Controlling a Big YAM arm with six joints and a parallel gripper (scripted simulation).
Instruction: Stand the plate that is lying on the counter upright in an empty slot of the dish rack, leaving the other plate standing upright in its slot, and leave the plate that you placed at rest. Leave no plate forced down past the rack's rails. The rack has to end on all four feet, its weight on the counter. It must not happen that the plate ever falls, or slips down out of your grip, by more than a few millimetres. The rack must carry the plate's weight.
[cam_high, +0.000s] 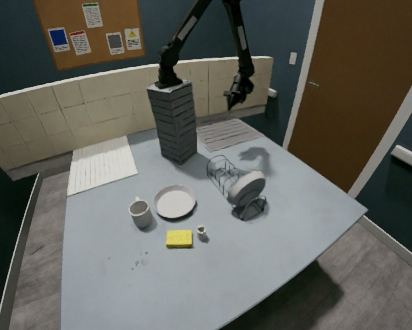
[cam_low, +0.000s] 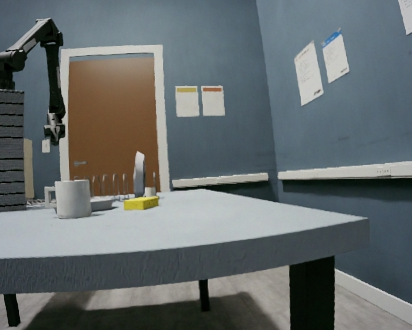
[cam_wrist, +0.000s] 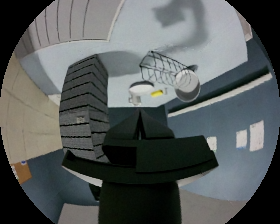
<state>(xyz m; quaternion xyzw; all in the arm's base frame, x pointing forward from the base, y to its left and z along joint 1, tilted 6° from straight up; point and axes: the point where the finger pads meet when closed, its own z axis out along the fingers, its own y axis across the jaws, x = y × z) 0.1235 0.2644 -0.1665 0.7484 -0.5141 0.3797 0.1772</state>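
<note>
Right now my hand is 430 mm to the left of the white plate, 270 mm above it and 230 mm short of it. The rest, counted from my hand: white draining mat: 720 mm to the right, 320 mm behind, 280 mm below; then white mug: 580 mm to the right, 250 mm below, 240 mm ahead; then small white cup: 430 mm ahead, 400 mm to the right, 270 mm below.
</note>
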